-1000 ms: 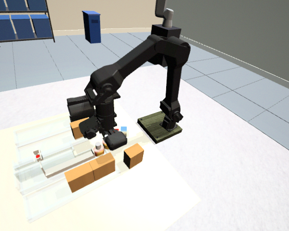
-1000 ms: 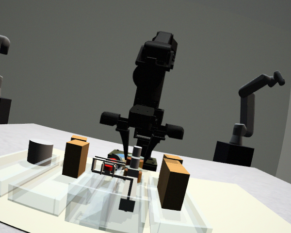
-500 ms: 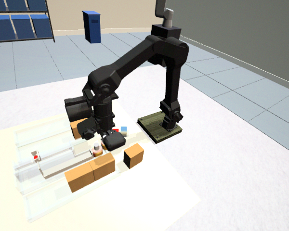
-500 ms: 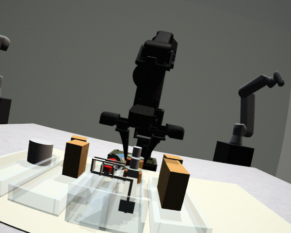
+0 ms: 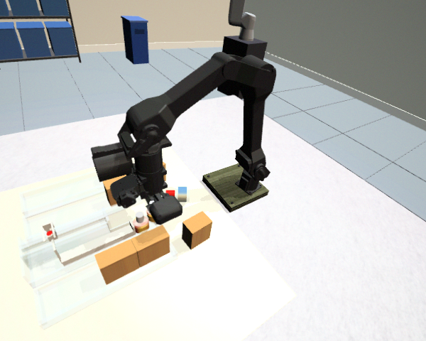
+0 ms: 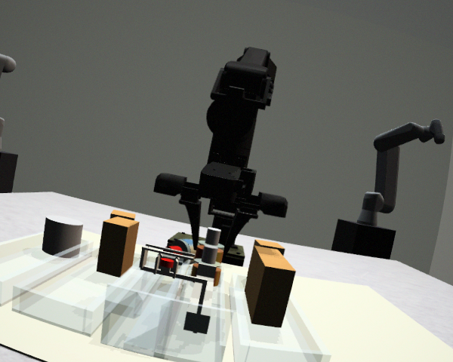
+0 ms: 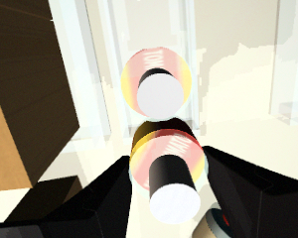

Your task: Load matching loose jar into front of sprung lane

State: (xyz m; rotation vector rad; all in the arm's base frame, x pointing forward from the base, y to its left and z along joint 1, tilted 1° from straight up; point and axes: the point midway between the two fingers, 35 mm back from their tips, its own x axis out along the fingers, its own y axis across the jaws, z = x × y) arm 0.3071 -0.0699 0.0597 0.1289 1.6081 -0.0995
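Now: gripper tip 160 mm short of the clear sprung lane, 50 mm to the left of it and 30 mm above it. From my gripper tip the other things lie so: grey cylinder (220 mm to the right, 20 mm below); red mark (220 mm ahead, 70 mm to the right, 20 mm above).
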